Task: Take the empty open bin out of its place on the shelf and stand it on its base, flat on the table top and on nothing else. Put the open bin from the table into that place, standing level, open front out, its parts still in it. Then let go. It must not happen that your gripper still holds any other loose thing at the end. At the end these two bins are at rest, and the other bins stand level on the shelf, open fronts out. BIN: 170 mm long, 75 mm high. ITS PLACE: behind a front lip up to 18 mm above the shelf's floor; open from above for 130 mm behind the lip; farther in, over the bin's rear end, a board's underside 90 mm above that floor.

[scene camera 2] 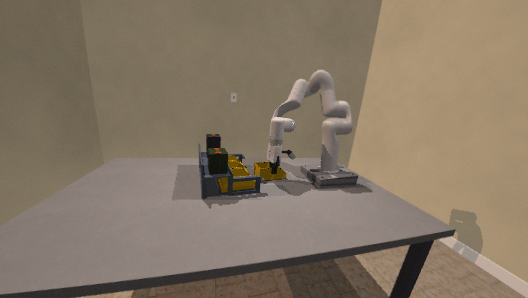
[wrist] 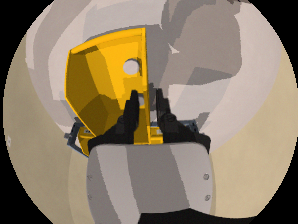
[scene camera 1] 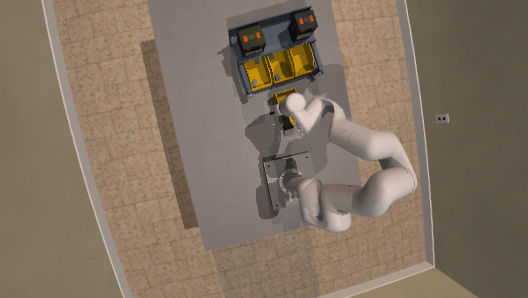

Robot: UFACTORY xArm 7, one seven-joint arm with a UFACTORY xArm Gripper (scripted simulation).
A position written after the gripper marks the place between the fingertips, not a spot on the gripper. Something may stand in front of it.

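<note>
Visible in the wrist view: a yellow open bin (wrist: 96, 87) and the gripper (wrist: 147, 97).
</note>
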